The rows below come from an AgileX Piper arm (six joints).
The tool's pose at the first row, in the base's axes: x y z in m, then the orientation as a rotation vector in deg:
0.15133, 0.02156, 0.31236, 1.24, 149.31, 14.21
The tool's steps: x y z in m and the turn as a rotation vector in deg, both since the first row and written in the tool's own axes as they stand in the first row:
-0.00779, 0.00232, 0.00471, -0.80, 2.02, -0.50
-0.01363, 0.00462, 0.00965, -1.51, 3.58, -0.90
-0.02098, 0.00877, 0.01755, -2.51, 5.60, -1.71
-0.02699, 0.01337, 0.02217, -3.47, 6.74, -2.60
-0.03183, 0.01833, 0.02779, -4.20, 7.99, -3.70
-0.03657, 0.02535, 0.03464, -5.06, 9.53, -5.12
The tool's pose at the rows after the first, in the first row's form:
0.16035, 0.02416, 0.31265, 0.06, 151.18, 15.23
0.16780, 0.02691, 0.31176, -0.92, 152.61, 16.14
0.17798, 0.03188, 0.30945, -2.63, 154.40, 17.33
0.18534, 0.03682, 0.30934, -4.32, 155.31, 18.37
0.19218, 0.04236, 0.30786, -6.25, 156.32, 19.05
0.19948, 0.05014, 0.30566, -8.72, 157.53, 19.81

